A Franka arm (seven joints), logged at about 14 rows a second.
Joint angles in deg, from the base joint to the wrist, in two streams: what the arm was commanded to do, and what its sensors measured. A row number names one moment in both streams.
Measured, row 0:
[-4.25 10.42 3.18 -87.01 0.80 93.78 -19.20]
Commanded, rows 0 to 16:
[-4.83 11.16 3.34 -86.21 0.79 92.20 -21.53]
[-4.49 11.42 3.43 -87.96 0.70 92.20 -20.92]
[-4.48 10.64 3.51 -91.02 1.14 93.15 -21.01]
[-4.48 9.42 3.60 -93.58 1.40 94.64 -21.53]
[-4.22 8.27 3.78 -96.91 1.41 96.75 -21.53]
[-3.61 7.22 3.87 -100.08 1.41 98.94 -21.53]
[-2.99 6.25 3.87 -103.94 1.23 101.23 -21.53]
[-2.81 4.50 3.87 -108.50 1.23 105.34 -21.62]
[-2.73 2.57 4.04 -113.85 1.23 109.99 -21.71]
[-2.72 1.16 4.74 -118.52 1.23 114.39 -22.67]
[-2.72 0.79 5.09 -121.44 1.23 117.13 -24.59]
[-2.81 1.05 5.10 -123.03 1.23 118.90 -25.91]
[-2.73 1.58 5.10 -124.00 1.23 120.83 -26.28]
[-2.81 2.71 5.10 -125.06 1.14 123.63 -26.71]
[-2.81 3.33 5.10 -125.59 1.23 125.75 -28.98]
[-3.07 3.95 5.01 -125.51 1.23 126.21 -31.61]
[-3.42 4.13 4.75 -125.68 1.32 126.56 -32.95]
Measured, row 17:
[-2.78 4.53 5.08 -124.58 0.82 124.77 -28.78]
